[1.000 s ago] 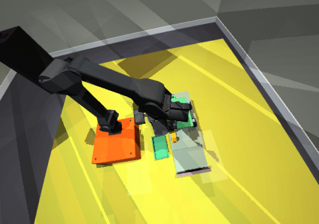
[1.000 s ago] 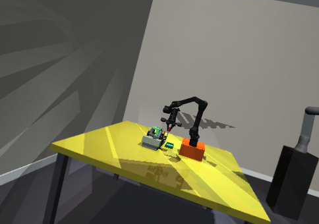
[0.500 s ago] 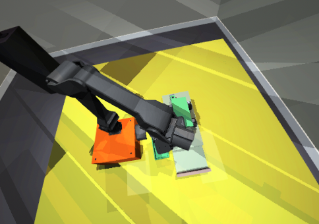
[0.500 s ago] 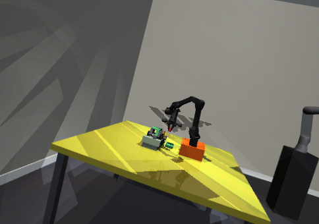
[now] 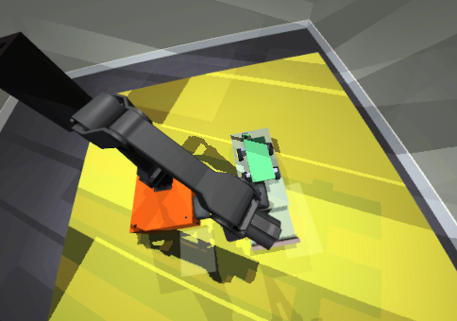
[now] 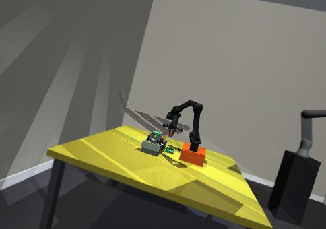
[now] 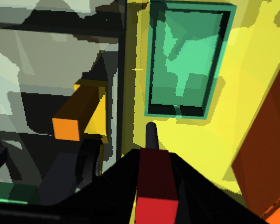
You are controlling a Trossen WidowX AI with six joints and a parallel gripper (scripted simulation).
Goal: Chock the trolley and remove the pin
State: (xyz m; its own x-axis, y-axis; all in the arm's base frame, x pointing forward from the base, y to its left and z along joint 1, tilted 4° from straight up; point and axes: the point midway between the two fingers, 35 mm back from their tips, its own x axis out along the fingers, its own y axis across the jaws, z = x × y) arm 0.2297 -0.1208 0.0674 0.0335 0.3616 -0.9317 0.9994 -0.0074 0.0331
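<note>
My gripper tip is right at the red-headed stop pin. Also, from my gripper tip: trolley 11 cm to the left, 10 cm ahead, 3 cm below; then green tray 14 cm below, 3 cm behind; then yellow chock 5 cm below, 5 cm ahead, 2 cm to the left.
</note>
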